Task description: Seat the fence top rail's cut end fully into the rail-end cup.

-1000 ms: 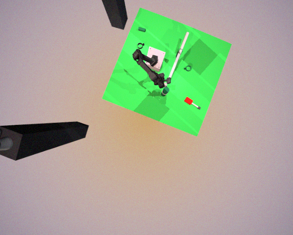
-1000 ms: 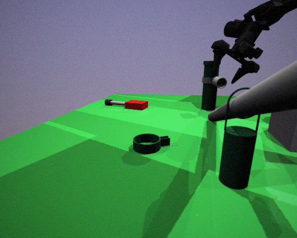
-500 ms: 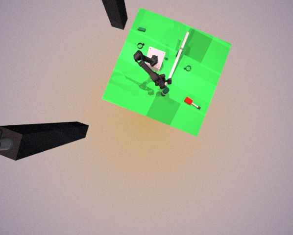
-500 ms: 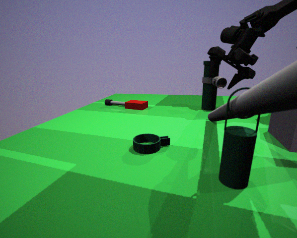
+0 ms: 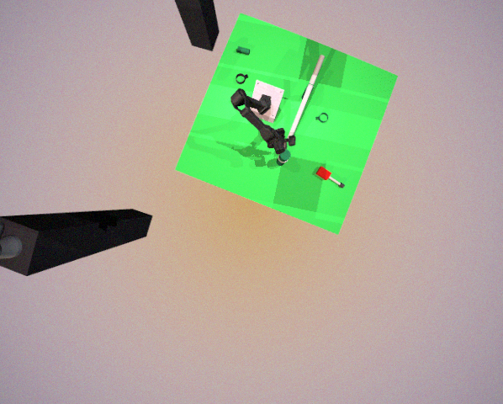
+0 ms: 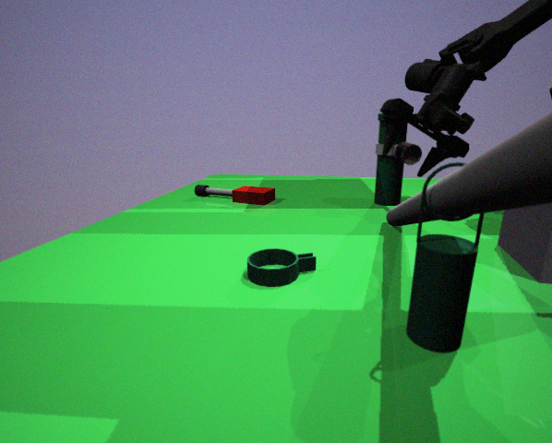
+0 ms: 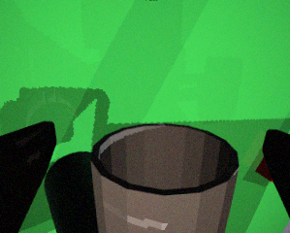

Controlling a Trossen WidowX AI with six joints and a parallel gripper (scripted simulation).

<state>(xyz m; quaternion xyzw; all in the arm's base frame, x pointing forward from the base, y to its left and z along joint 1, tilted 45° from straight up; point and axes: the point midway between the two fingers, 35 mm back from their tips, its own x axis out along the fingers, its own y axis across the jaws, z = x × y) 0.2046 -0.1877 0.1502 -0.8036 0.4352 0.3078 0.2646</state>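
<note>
The rail-end cup is 10 mm behind my gripper tip, 30 mm to the right of it and 30 mm above it. The rest, counted from my gripper tip: cylinder (500 mm behind, 620 mm to the left, 80 mm below); then red-headed hammer (410 mm ahead, 100 mm to the right, 90 mm below); then line post (40 mm ahead, 420 mm to the left).
</note>
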